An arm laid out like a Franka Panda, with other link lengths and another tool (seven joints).
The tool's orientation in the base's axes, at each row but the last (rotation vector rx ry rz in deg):
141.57, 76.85, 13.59
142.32, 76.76, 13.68
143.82, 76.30, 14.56
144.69, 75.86, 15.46
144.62, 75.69, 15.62
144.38, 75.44, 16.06
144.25, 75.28, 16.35
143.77, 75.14, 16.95
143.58, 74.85, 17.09
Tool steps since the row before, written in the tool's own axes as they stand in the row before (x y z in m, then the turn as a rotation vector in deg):
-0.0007, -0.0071, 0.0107, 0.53, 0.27, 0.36
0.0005, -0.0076, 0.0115, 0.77, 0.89, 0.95
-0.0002, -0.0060, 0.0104, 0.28, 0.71, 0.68
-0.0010, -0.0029, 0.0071, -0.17, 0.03, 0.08
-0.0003, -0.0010, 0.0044, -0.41, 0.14, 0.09
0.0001, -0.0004, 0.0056, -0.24, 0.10, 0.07
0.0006, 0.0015, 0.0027, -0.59, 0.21, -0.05
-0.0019, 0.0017, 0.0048, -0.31, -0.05, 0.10
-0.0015, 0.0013, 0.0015, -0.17, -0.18, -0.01
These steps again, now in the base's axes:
-0.0028, 0.0009, -0.0125, 0.61, 0.24, -0.24
-0.0024, 0.0022, -0.0134, 1.39, 0.00, -0.58
-0.0018, 0.0013, -0.0118, 0.90, -0.26, -0.40
-0.0008, -0.0004, -0.0077, -0.05, -0.17, -0.07
0.0003, -0.0004, -0.0045, -0.10, -0.43, -0.05
0.0014, -0.0006, -0.0054, -0.04, -0.26, -0.04
0.0023, -0.0008, -0.0020, -0.19, -0.59, 0.09
0.0017, -0.0033, -0.0040, -0.18, -0.24, -0.13
0.0006, -0.0022, -0.0010, -0.24, -0.04, -0.06

